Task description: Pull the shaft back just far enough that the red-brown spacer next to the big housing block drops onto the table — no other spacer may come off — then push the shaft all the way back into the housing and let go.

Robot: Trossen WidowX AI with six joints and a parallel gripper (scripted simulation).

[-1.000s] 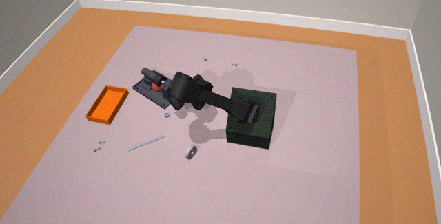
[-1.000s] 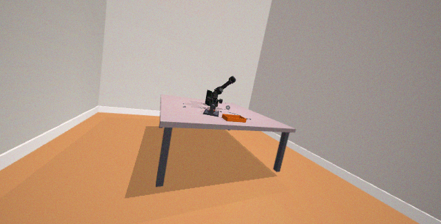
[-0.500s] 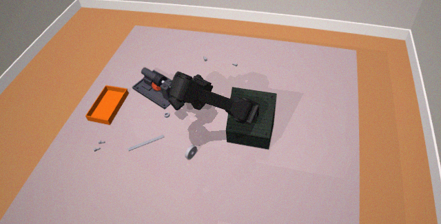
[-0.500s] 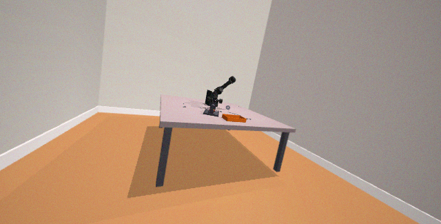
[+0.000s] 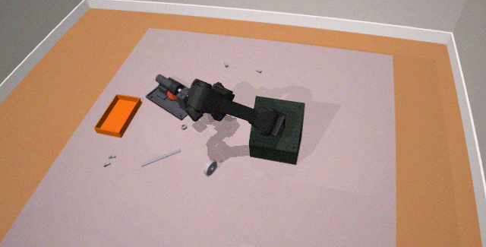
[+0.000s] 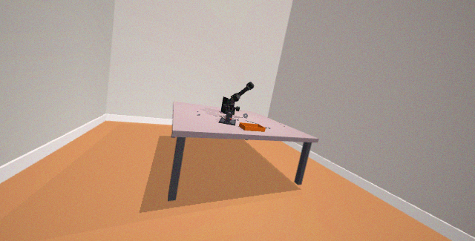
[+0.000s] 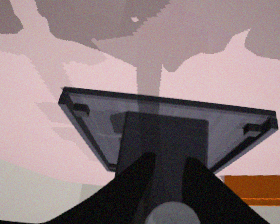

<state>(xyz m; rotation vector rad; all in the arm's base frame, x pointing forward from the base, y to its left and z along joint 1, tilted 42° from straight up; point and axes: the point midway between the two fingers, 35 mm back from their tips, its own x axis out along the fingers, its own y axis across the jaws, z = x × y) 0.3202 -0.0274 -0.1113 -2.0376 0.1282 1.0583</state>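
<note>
The grey shaft lies 50 mm ahead of my gripper tip, 30 mm above it and 20 mm to the right of it. The rest, counted from my gripper tip: orange tray 340 mm ahead, 90 mm to the left, 40 mm below; then red-brown spacer 140 mm ahead, 70 mm to the right, 30 mm below; then small pin 130 mm to the right, 70 mm behind, 50 mm below.
</note>
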